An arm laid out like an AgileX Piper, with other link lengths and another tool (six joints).
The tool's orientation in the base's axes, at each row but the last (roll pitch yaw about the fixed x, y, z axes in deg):
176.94 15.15 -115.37
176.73 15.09 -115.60
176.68 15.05 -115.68
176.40 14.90 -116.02
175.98 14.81 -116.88
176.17 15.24 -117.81
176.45 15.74 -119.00
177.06 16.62 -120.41
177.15 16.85 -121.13
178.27 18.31 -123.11
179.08 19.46 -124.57
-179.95 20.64 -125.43
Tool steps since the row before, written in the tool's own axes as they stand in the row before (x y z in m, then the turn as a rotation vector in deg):
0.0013 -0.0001 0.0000 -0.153 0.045 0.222
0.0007 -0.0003 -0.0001 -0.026 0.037 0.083
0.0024 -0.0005 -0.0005 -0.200 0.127 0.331
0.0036 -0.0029 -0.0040 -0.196 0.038 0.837
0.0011 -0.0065 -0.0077 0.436 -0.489 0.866
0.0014 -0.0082 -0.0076 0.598 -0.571 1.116
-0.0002 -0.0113 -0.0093 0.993 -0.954 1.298
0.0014 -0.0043 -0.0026 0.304 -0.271 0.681
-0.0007 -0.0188 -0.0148 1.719 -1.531 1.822
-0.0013 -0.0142 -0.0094 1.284 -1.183 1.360
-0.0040 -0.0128 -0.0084 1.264 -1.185 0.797
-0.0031 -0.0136 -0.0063 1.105 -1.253 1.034
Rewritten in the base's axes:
-0.0004 -0.0012 -0.0003 0.037 0.210 -0.172
0.0000 -0.0008 -0.0001 -0.018 0.060 -0.071
-0.0006 -0.0024 -0.0002 -0.011 0.313 -0.260
0.0009 -0.0054 0.0028 0.096 0.402 -0.755
0.0049 -0.0058 0.0067 0.294 -0.364 -0.980
0.0062 -0.0069 0.0064 0.310 -0.474 -1.268
0.0093 -0.0076 0.0083 0.477 -0.937 -1.573
0.0028 -0.0040 0.0019 0.156 -0.199 -0.752
0.0150 -0.0129 0.0135 0.665 -1.682 -2.313
0.0113 -0.0092 0.0089 0.530 -1.277 -1.728
0.0112 -0.0065 0.0091 0.443 -1.423 -1.190
0.0115 -0.0073 0.0070 0.633 -1.273 -1.356

